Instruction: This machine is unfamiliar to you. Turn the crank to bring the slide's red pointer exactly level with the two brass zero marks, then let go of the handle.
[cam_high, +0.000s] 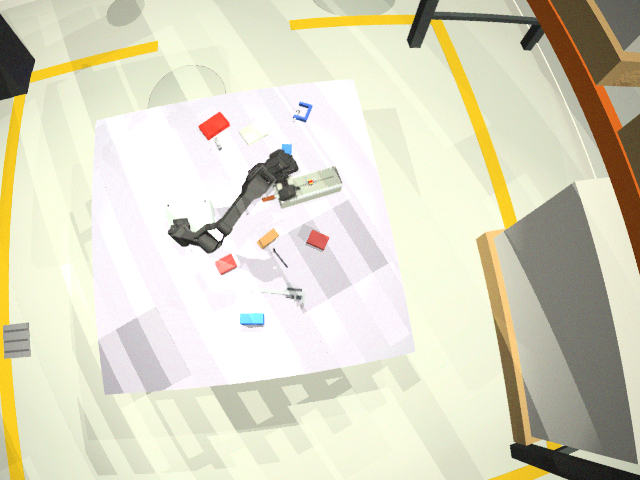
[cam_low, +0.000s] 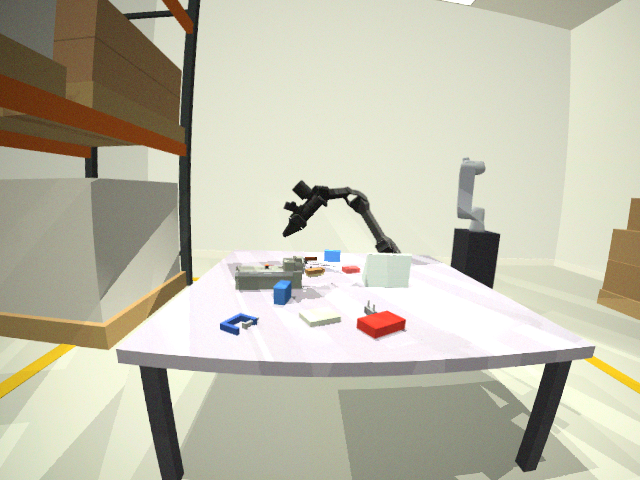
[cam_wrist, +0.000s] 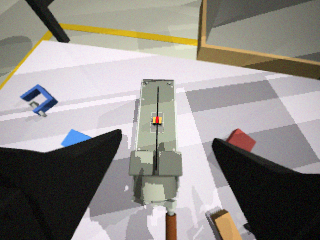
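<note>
The crank lies 100 mm behind my gripper tip, 20 mm to the right of it and 110 mm below it. The rest, counted from my gripper tip: red pointer (60 mm ahead, 30 mm to the left, 120 mm below); then orange-brown crank handle (110 mm behind, 40 mm to the right, 100 mm below); then brown block (130 mm behind, 170 mm to the right, 190 mm below).
</note>
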